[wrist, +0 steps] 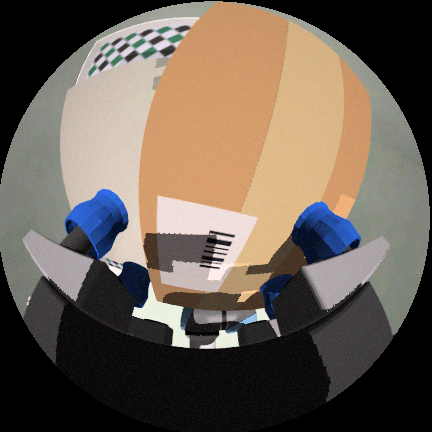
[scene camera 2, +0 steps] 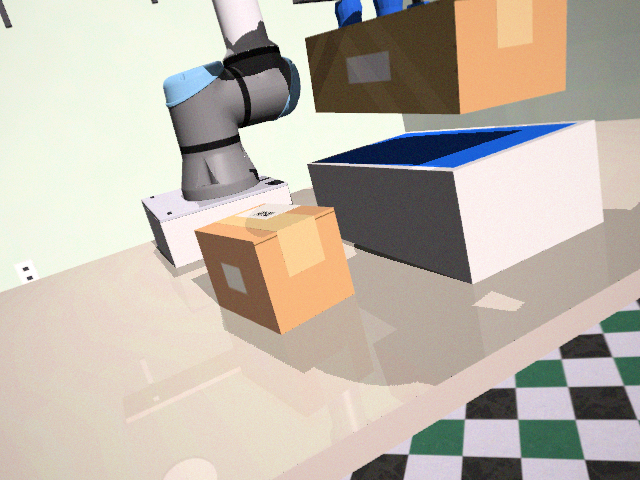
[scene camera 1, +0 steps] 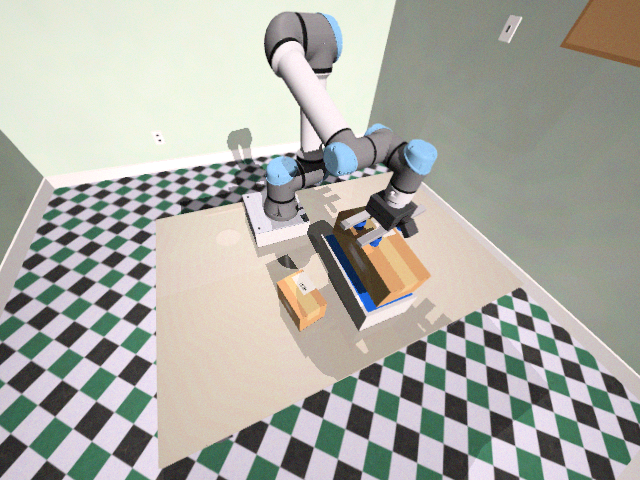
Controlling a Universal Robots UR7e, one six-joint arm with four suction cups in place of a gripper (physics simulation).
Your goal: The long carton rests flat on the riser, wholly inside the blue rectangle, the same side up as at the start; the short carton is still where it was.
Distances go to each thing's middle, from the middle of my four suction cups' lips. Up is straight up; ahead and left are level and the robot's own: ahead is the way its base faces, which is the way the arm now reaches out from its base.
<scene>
The long carton [scene camera 2: 393, 64] lies 6 cm below my suction cup, 4 cm to the right of it and 4 cm ahead of it. From my suction cup the other things lie so: short carton [scene camera 2: 278, 265] (29 cm to the right, 24 cm below, 2 cm behind).
</scene>
